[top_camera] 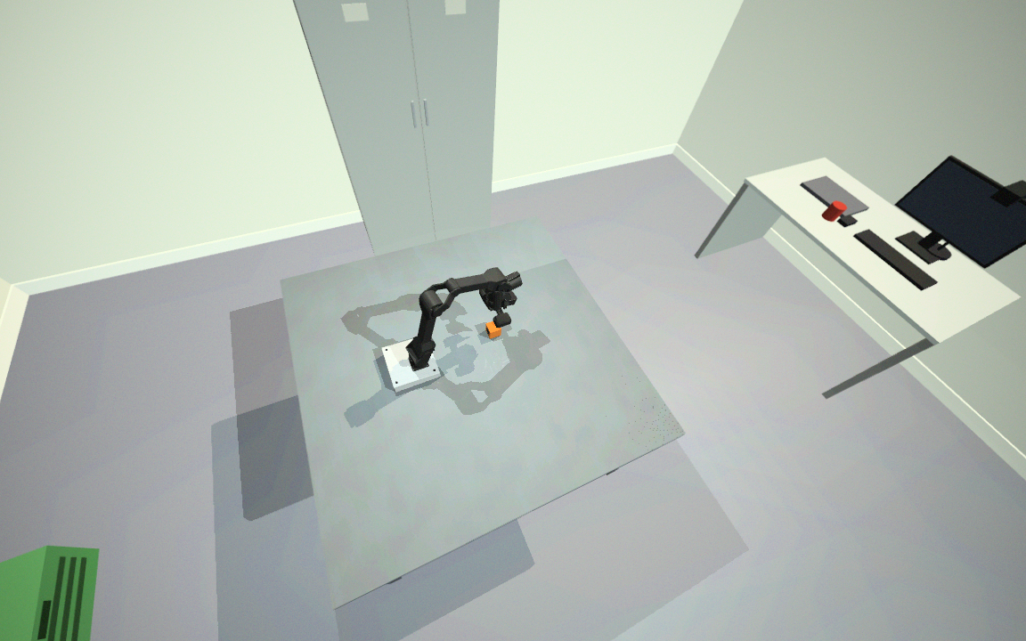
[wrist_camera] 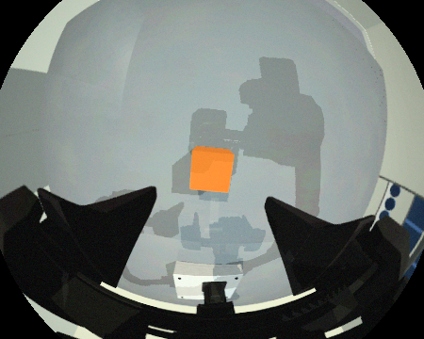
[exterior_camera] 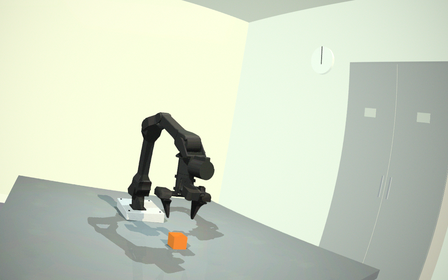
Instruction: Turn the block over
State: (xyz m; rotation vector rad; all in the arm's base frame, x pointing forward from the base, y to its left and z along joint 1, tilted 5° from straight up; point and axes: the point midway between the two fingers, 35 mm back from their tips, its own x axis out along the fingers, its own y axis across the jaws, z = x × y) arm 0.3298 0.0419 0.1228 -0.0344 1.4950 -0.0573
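Right now the orange block is 90 mm below my gripper tip and 10 mm behind it.
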